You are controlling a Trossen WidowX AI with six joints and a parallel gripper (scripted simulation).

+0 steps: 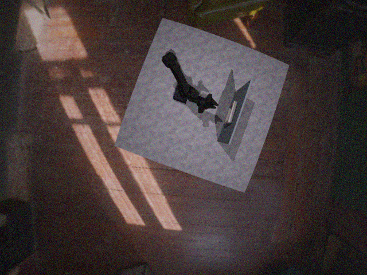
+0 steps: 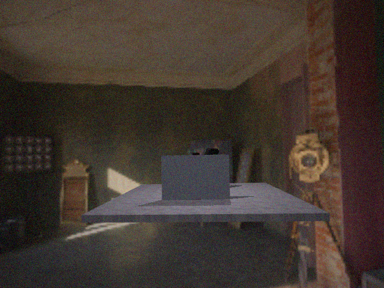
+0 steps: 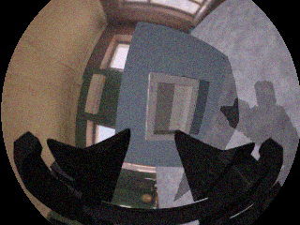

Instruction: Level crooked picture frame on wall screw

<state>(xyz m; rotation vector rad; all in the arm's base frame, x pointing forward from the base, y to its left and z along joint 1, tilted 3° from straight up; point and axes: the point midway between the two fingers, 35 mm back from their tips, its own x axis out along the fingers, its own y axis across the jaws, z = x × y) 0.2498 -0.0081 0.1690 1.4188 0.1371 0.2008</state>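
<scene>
The picture frame is 130 mm ahead of my gripper tip, 20 mm to the left of it and 50 mm below it. Also, from my gripper tip: wall panel: 140 mm ahead, 30 mm to the left, 70 mm below.
</scene>
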